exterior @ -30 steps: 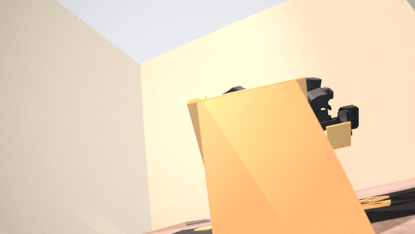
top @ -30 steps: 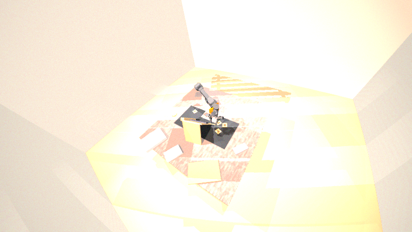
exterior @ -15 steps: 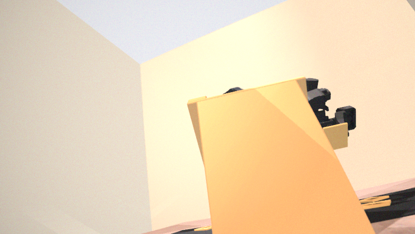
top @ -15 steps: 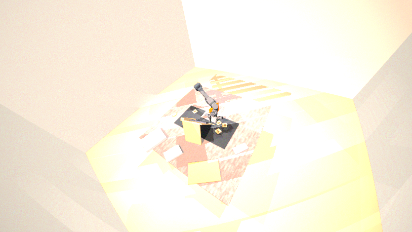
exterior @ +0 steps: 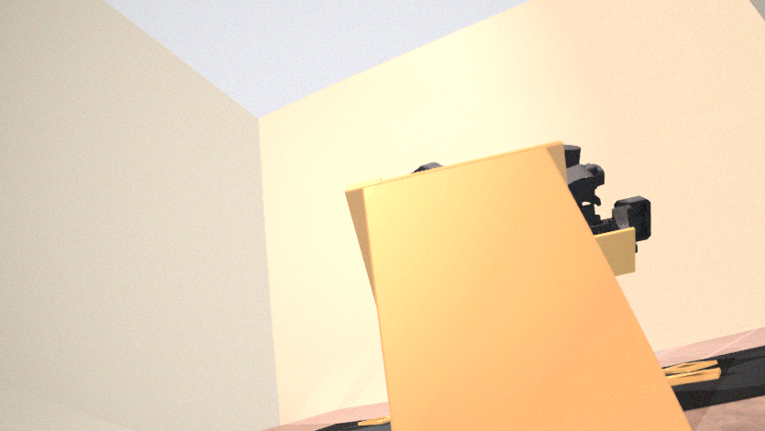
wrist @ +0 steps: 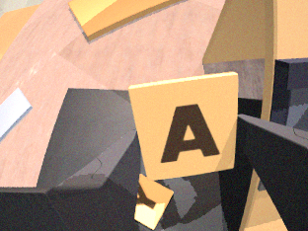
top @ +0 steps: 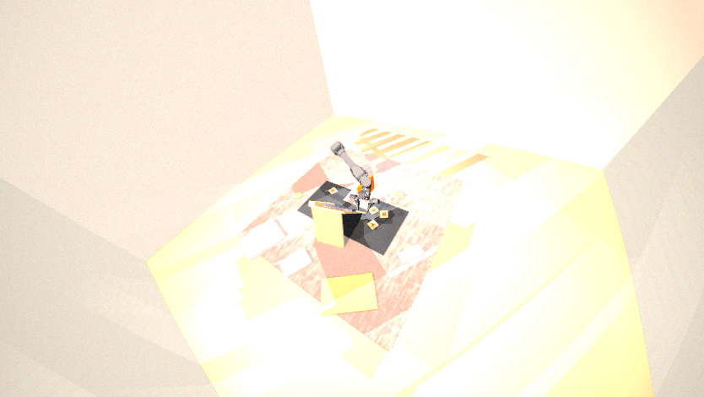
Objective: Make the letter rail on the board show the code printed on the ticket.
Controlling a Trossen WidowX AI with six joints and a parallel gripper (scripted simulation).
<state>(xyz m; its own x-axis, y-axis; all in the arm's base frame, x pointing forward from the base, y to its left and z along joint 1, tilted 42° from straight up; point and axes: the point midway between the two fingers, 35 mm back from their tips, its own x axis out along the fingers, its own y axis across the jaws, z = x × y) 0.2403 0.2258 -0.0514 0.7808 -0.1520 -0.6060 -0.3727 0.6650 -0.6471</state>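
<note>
The white ticket lies 16 cm to the right of my gripper tip and 8 cm below it. The rest, counted from my gripper tip: letter tile (right at my gripper tip); flat yellow slab (40 cm ahead, 22 cm to the left, 15 cm below); black mat (7 cm behind, 18 cm to the right, 16 cm below).
</note>
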